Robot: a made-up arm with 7 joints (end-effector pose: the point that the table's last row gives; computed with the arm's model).
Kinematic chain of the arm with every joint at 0, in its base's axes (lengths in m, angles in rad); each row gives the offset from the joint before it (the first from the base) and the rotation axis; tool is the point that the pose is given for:
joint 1: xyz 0 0 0.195 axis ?
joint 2: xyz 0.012 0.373 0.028 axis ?
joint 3: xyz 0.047 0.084 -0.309 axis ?
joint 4: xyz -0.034 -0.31 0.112 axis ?
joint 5: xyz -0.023 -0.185 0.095 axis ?
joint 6: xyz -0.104 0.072 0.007 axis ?
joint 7: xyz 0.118 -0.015 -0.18 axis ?
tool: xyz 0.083 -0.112 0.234
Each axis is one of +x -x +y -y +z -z.
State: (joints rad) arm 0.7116 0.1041 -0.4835 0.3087 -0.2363 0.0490 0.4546
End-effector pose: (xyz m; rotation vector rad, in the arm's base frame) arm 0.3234 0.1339 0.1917 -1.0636 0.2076 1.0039
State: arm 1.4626 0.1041 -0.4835 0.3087 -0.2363 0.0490 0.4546
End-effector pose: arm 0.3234 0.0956 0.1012 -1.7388 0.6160 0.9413
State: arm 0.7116 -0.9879 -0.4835 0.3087 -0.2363 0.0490 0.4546
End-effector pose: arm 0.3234 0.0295 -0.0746 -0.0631 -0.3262 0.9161
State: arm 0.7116 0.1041 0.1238 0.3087 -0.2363 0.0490 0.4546
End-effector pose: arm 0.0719 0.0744 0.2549 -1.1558 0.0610 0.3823
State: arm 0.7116 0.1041 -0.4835 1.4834 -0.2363 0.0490 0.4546
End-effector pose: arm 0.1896 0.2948 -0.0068 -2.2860 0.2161 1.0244
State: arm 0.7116 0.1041 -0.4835 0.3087 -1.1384 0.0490 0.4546
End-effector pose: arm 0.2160 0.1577 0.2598 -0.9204 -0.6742 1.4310
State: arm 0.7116 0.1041 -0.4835 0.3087 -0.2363 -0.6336 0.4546
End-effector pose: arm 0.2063 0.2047 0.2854 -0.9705 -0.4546 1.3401
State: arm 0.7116 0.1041 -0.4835 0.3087 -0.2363 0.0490 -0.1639
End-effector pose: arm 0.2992 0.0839 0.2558 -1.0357 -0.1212 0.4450
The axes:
joint 1: -x
joint 2: -x
joint 3: -z
joint 4: -x
joint 5: +y
joint 6: +y
joint 7: +z

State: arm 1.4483 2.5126 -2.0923 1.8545 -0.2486 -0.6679 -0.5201
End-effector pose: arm 0.1437 0.0789 -0.1754 -0.4567 2.7516 1.3962
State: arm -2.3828 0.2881 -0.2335 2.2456 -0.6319 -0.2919 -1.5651
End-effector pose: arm -0.0930 -0.1842 0.4079 0.7096 -1.0329 -1.4325
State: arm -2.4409 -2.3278 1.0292 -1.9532 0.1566 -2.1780 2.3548
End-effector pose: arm -0.5222 -0.5699 0.3523 -2.4445 -1.5458 -0.0244
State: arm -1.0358 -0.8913 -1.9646 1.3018 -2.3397 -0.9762 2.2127
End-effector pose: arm 0.4541 0.3367 0.7014 1.1718 0.4311 2.3402
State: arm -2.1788 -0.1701 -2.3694 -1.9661 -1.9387 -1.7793 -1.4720
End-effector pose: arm 0.1850 -0.1066 0.8941 -1.0166 -1.7522 0.8401
